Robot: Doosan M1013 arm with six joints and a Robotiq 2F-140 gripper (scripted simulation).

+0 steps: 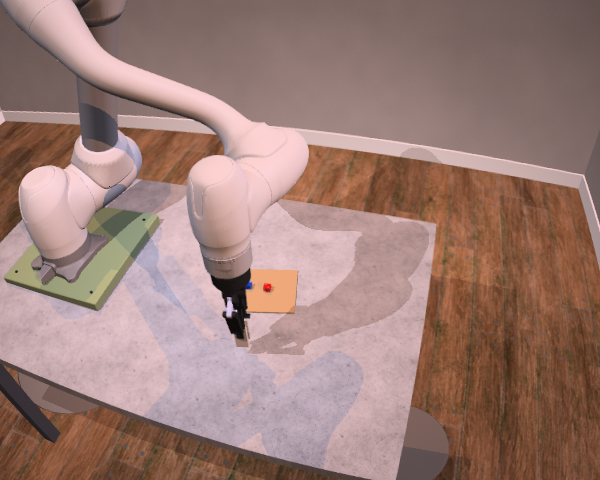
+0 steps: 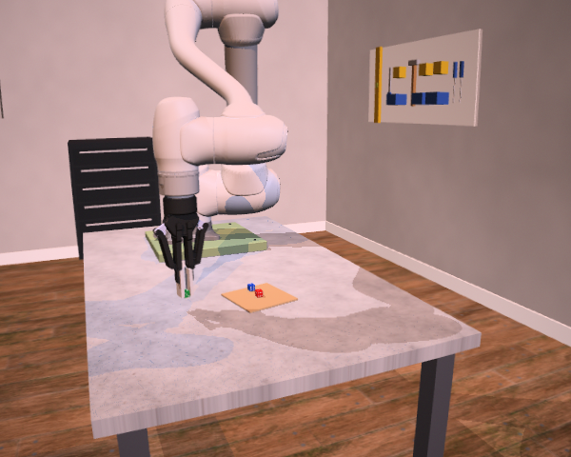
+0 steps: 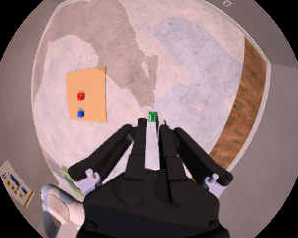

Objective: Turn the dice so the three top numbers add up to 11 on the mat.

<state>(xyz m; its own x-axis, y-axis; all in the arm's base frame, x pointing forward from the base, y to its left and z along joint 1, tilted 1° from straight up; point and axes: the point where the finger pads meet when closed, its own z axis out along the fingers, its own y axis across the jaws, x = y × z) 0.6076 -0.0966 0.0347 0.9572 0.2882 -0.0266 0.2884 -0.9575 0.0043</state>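
The red die lies 20 mm behind my hand, 190 mm to the left of it and 60 mm below it. Round my hand: orange mat (20 mm behind, 190 mm to the left, 70 mm below); then blue die (70 mm behind, 180 mm to the left, 60 mm below); then green die (30 mm below).
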